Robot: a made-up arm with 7 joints.
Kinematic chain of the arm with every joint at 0, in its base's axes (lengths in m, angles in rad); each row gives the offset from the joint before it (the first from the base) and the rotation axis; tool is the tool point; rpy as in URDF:
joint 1: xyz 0 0 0.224 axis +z
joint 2: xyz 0 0 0 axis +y
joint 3: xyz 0 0 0.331 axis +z
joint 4: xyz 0.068 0 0 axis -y
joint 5: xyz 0.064 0 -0.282 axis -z
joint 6: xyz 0 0 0 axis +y
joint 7: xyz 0.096 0 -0.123 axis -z
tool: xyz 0 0 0 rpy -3.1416 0 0
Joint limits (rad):
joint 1: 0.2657..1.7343
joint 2: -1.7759..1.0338
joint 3: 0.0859..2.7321
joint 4: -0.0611..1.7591
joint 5: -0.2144..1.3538
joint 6: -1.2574..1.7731
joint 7: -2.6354..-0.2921
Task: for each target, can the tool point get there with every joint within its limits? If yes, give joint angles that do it. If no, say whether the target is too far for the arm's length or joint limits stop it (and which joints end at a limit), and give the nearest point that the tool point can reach.
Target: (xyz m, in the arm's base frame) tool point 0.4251 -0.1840 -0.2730
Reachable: no: joint limits stop it (at a limit: joint 1, joint 2, joint 3, joint 5) | nearest point 0.3522 0.0115 -0.0639 | short by 0.295 m
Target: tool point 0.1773 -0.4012 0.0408
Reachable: no: joint limits stop it (at a limit: joint 1, joint 3, joint 5, joint 6) | nearest point 0.0404 -0.3906 0.0549 | short by 0.138 m
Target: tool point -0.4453 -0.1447 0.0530
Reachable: yes | joints 1.1092 -0.9125 2.3736 0.8583 0.1049 0.2097 -1.2840
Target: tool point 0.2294 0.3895 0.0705
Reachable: yes | joints 0.7315 0.6955 0.5196 0.8358 1.0234 -0.1252 -1.8421
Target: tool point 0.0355 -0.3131 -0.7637
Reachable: no: too far | nearest point -0.0568 -0.3347 -0.3190 | short by 0.455 m
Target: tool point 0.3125 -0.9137 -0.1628
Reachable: no: too far | nearest point -0.0048 -0.6438 -0.0337 | short by 0.436 m
